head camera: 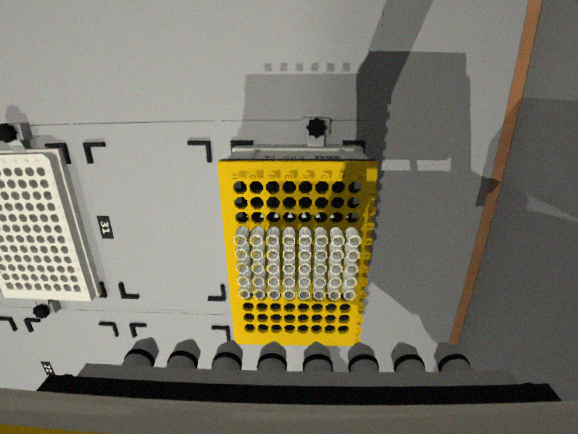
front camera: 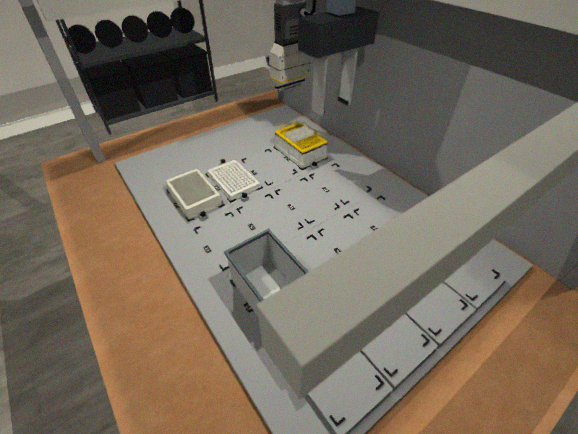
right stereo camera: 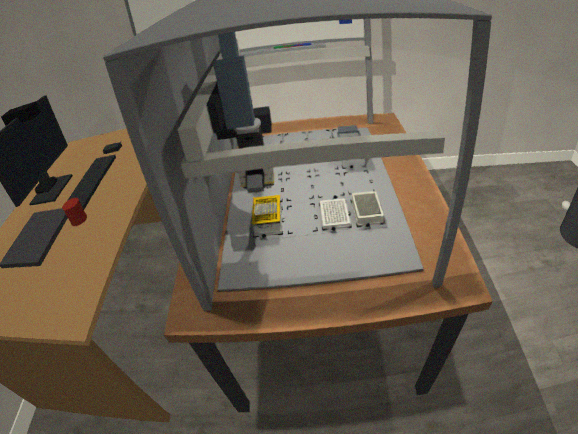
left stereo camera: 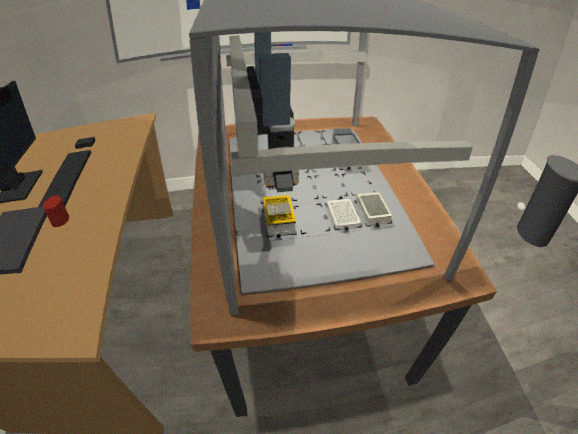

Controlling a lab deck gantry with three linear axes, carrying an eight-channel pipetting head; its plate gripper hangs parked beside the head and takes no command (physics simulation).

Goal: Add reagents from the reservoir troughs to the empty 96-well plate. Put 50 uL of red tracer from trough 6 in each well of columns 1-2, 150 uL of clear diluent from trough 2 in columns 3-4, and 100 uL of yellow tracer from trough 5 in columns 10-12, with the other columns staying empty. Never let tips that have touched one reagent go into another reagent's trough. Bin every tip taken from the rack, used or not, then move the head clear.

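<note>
The yellow tip rack (front camera: 301, 142) (head camera: 227, 250) (left stereo camera: 280, 216) (right stereo camera: 266, 215) holds several rows of clear tips in its middle; rows at both ends are empty. The pipetting head (front camera: 289, 62) (left stereo camera: 281, 137) (right stereo camera: 250, 139) hangs high near it; its eight nozzles (head camera: 272, 361) show no tips in the head view. The white 96-well plate (front camera: 233, 178) (head camera: 75, 240) (left stereo camera: 343, 213) (right stereo camera: 334, 213) stands between rack and reservoir (front camera: 192, 188) (left stereo camera: 373, 207) (right stereo camera: 367, 206), whose liquid colours cannot be told. The parked gripper (front camera: 331, 107) is open, with nothing between its two pale fingers.
A grey open-topped bin (front camera: 281, 250) (left stereo camera: 346, 135) (right stereo camera: 348, 131) stands farther along the deck (front camera: 165, 200), with something pale inside. A thick pale beam (front camera: 425, 220) (left stereo camera: 350, 156) (right stereo camera: 320, 153) crosses over the deck. Grey frame posts (left stereo camera: 492, 165) (right stereo camera: 462, 150) stand at the corners.
</note>
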